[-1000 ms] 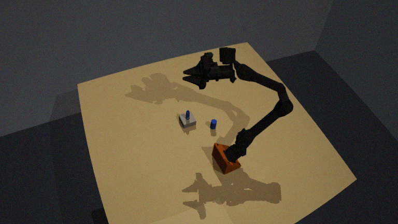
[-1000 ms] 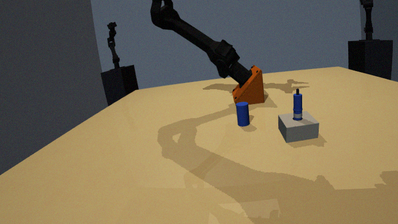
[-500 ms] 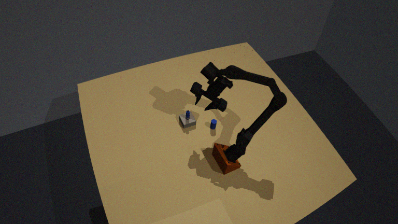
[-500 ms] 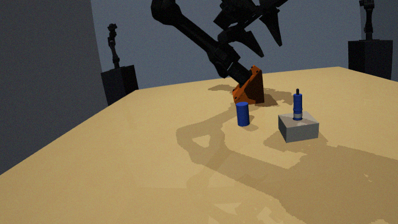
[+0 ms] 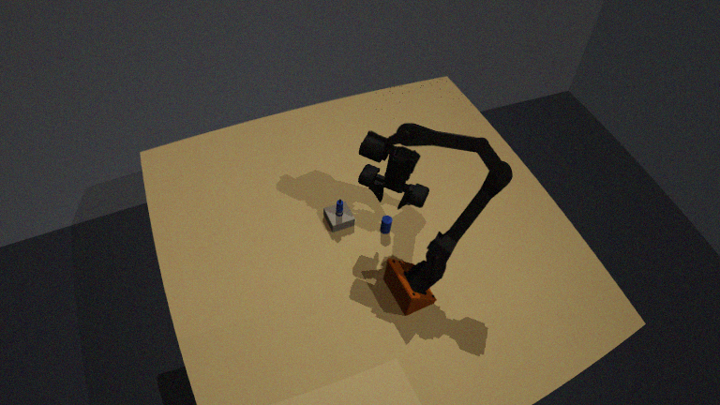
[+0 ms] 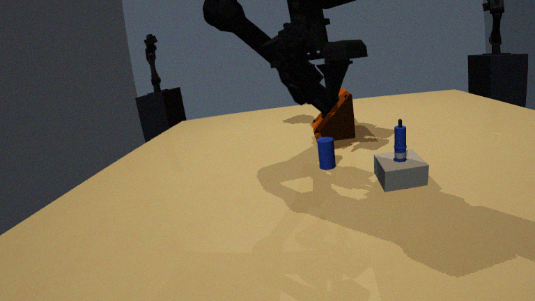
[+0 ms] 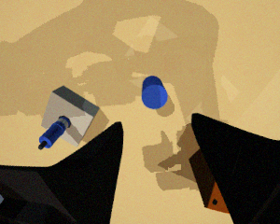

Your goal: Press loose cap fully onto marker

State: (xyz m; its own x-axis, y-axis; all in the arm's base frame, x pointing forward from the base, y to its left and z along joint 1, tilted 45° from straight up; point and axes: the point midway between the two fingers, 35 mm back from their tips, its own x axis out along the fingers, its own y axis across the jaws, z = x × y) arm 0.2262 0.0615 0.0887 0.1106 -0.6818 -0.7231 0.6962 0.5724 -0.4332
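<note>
Right now my gripper tip is 90 mm above the blue marker cap. Also, from my gripper tip: grey holder block (120 mm to the left, 100 mm below, 70 mm ahead).
</note>
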